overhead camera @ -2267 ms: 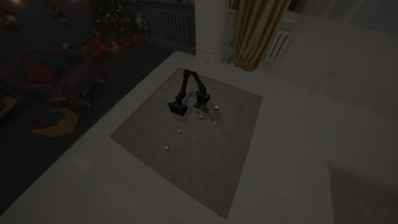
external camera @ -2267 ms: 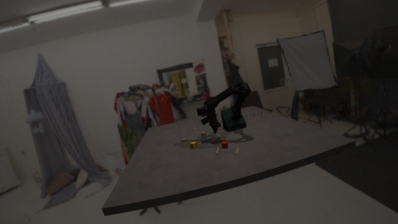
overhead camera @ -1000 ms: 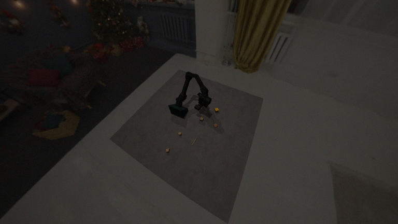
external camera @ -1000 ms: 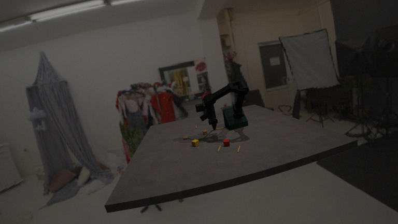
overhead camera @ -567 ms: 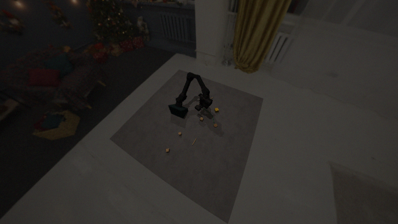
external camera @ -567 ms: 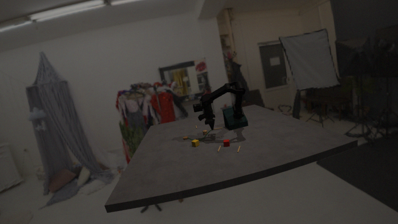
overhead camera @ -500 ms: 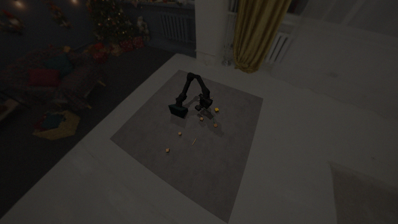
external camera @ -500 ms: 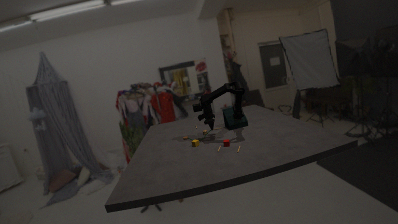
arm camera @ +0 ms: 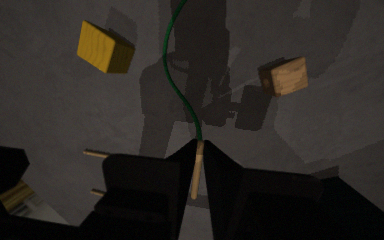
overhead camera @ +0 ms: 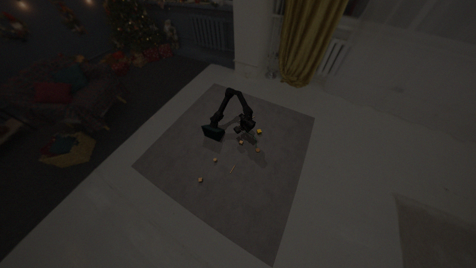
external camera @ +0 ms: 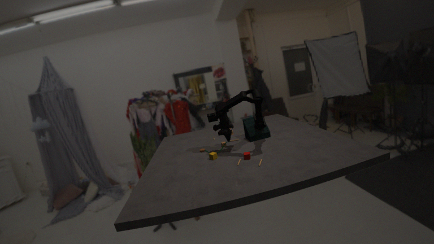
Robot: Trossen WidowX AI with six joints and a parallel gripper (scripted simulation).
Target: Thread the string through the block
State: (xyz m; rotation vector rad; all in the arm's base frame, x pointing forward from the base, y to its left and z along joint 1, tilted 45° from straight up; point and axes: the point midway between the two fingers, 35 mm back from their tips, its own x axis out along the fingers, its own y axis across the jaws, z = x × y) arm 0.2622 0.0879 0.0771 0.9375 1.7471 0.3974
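The wooden block lies 100 mm to the right of my gripper tip, 50 mm below it and 30 mm ahead of it. The rest, counted from my gripper tip: red cube 190 mm to the left, 70 mm behind, 50 mm below; then yellow cube 120 mm ahead, 80 mm to the left, 50 mm below; then thin wooden stick 20 mm behind, 10 mm to the left.
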